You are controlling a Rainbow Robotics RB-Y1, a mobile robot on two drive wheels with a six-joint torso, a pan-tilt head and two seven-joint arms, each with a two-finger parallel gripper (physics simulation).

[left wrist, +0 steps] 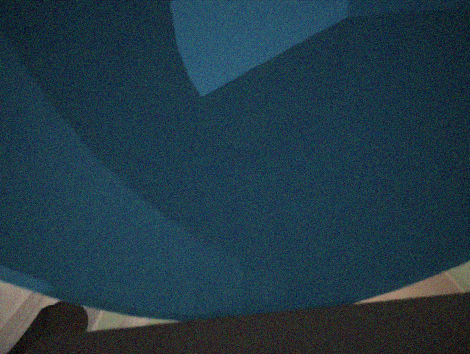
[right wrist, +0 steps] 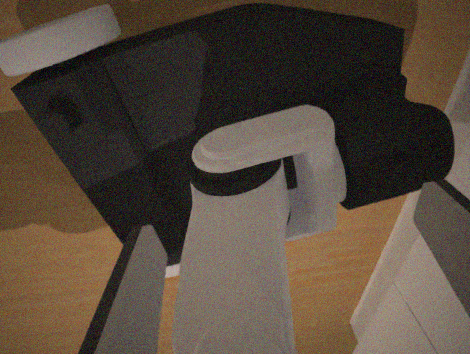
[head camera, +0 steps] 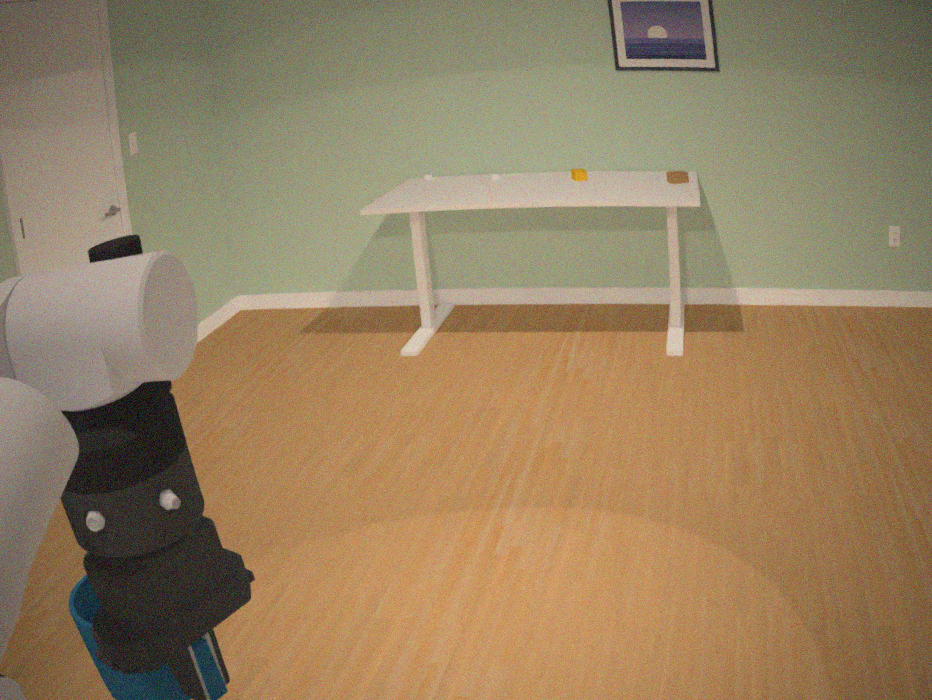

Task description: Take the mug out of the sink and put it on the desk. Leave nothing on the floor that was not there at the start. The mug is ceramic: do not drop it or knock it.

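Places are measured from the robot's base along level axes (x ahead, y left, z up), in millimetres.
Pixels of known places: left gripper, fingertip midpoint: (left wrist: 241, 201) (head camera: 207, 688); right gripper, fingertip midpoint: (right wrist: 286, 221).
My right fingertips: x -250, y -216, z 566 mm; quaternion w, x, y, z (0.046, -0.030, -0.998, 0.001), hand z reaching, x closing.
Observation:
Behind a point stands the place of what it marks.
My left gripper (head camera: 191, 663) {x 451, y 221, z 1104 mm} is at the lower left of the head view, shut on the rim of a blue mug (head camera: 112, 663) that it holds above the wooden floor. The mug's blue inside (left wrist: 227, 171) {x 458, y 245, z 1110 mm} fills nearly all of the left wrist view. The white desk (head camera: 534, 192) {x 3988, y -141, z 721 mm} stands against the green wall across the room, far from the mug. My right gripper (right wrist: 286, 221) {x -250, y -216, z 566 mm} is open and empty; its two grey fingers frame my own torso and dark base in the right wrist view.
A small yellow object (head camera: 577, 174) {x 4219, y -365, z 754 mm} and a brown one (head camera: 676, 177) {x 4038, y -827, z 752 mm} lie on the desk near its back edge. A white door (head camera: 59, 128) {x 3519, y 1959, z 1409 mm} is at the left. A framed picture (head camera: 662, 34) {x 4378, y -893, z 1463 mm} hangs above the desk. White cabinet fronts (right wrist: 418, 285) {x -656, y 582, z 235 mm} stand near my base.

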